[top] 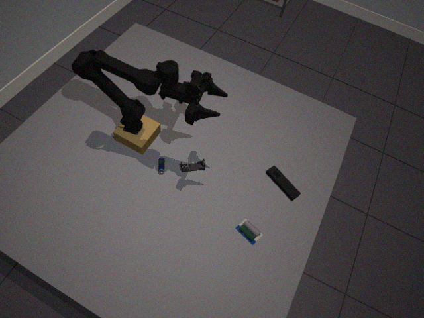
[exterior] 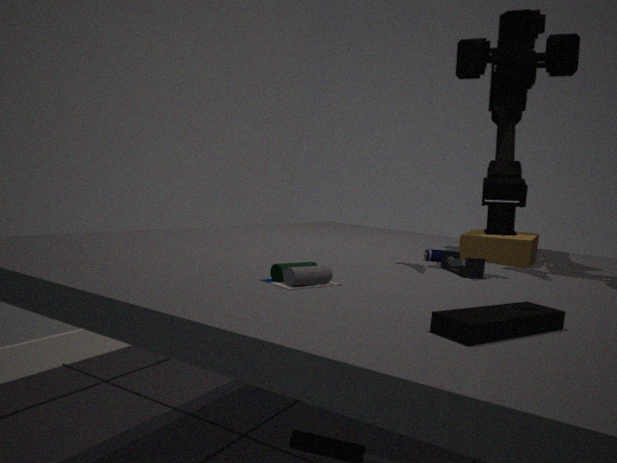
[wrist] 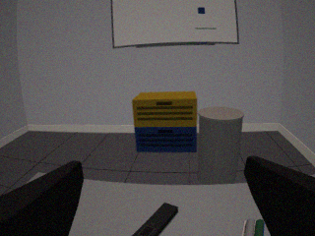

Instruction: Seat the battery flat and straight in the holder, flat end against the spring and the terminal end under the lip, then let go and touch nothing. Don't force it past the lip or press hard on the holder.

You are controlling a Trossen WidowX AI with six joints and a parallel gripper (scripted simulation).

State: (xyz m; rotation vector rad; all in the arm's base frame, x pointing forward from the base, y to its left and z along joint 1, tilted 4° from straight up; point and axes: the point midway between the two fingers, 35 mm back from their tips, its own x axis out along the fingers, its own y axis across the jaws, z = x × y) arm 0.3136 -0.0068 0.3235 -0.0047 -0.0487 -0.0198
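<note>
My gripper tip is 360 mm above the battery, 190 mm past it and 80 mm to the left of it. Also, from my gripper tip: long black block 350 mm below, 300 mm ahead; small card 360 mm below, 240 mm to the right, 210 mm ahead.
</note>
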